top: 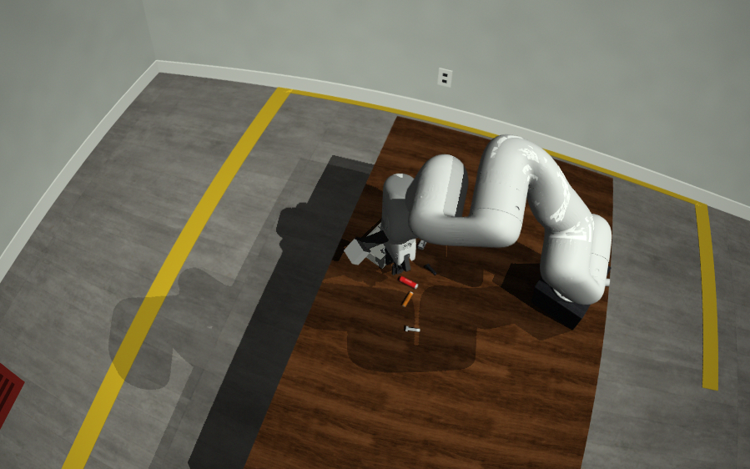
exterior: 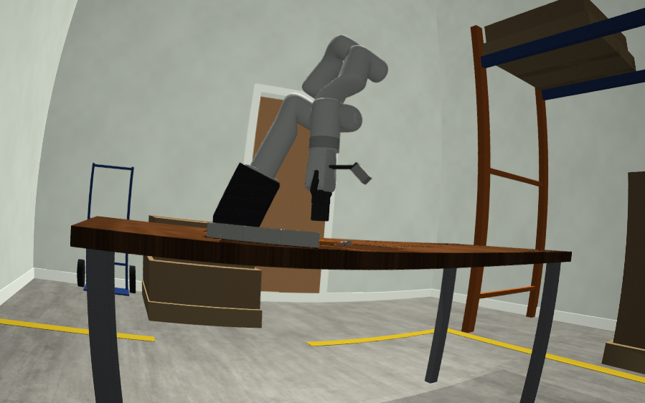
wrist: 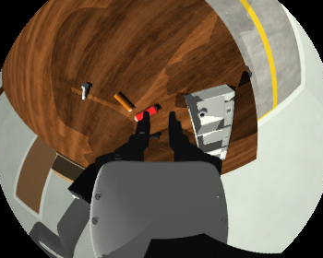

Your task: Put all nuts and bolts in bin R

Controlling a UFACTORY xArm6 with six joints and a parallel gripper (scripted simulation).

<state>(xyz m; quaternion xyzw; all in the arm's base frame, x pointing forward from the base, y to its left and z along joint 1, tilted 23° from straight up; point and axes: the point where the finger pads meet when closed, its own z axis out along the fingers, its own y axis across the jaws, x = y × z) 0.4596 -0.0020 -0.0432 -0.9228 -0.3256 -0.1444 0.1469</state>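
My gripper is now 7 cm past the silver bolt, 13 cm to the right of it and 7 cm above it. The rest, counted from my hand: nut 4 cm ahead, 8 cm to the right, 7 cm below; red cylinder 4 cm behind, 7 cm below; orange stick 5 cm behind, 5 cm to the left, 7 cm below.
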